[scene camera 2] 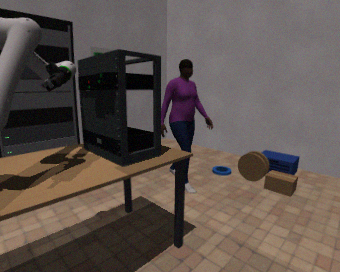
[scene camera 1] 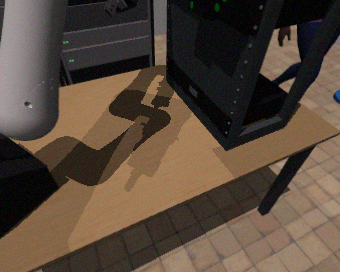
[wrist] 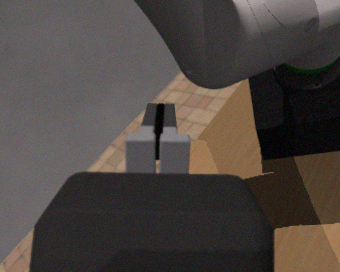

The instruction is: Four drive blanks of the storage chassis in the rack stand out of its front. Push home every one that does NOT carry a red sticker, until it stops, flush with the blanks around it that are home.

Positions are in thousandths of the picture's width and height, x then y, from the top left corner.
Labels:
A black rack (scene camera 2: 304,300): 112 cm from the lens.

